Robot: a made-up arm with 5 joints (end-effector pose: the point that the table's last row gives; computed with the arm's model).
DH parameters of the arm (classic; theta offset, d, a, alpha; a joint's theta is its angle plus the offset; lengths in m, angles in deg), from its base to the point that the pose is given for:
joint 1: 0 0.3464 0 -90
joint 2: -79.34 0 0.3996 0
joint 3: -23.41 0 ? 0
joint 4: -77.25 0 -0.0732 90
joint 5: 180 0.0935 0 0
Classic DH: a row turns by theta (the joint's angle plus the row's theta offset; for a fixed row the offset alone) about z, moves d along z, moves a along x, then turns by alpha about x.
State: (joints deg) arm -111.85 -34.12 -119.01 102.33 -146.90
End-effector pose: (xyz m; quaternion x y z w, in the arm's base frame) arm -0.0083 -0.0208 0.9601 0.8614 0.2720 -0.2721 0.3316
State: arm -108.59 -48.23 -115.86 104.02 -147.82
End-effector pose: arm 0.0357 0.1061 0.9368 0.8155 0.2906 -0.3096 0.3933
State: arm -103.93 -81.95 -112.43 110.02 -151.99
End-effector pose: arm 0.0952 0.3839 0.7672 0.6768 0.3018 -0.4130 0.5294
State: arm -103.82 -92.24 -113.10 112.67 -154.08
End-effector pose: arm 0.1108 0.4506 0.6849 0.6251 0.2932 -0.4548 0.5626
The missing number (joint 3, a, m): -0.2573
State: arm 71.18 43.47 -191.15 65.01 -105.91
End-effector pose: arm 0.1652 0.4847 0.8837 0.0191 0.7506 0.6304 0.1971
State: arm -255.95 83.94 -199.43 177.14 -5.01
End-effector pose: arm -0.1342 0.5363 0.3648 0.4983 0.6994 -0.3327 0.3898
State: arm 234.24 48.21 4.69 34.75 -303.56
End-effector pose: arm -0.0501 -0.0696 0.2793 0.0139 0.7213 0.5696 0.3938
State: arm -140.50 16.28 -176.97 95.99 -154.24
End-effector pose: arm -0.2517 -0.2075 0.9845 0.8387 0.1011 -0.4506 0.2885
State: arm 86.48 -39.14 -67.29 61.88 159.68
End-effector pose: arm 0.0093 0.1516 0.8078 -0.7429 0.5517 0.2069 0.3176
